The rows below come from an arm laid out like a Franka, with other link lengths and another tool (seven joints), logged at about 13 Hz.
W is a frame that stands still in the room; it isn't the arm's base.
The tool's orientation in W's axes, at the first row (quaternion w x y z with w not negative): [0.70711 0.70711 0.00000 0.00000]
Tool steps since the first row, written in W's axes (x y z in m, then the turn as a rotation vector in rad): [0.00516 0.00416 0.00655 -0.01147 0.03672 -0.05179]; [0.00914 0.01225 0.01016 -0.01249 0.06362 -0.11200]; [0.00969 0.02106 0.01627 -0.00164 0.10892 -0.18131]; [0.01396 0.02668 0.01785 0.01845 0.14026 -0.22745]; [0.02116 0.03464 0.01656 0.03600 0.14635 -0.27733]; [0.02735 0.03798 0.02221 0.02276 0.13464 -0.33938]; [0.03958 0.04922 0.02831 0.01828 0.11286 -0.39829]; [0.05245 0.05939 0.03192 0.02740 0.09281 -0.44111]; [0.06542 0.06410 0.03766 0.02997 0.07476 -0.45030]
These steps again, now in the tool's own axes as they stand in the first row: [0.00516 0.00655 -0.00416 -0.01147 -0.05179 -0.03672]; [0.00914 0.01016 -0.01225 -0.01249 -0.11200 -0.06362]; [0.00969 0.01627 -0.02106 -0.00164 -0.18131 -0.10892]; [0.01396 0.01785 -0.02668 0.01845 -0.22745 -0.14026]; [0.02116 0.01656 -0.03464 0.03600 -0.27733 -0.14635]; [0.02735 0.02221 -0.03798 0.02276 -0.33938 -0.13464]; [0.03958 0.02831 -0.04922 0.01828 -0.39829 -0.11286]; [0.05245 0.03192 -0.05939 0.02740 -0.44111 -0.09281]; [0.06542 0.03766 -0.06410 0.02997 -0.45030 -0.07476]
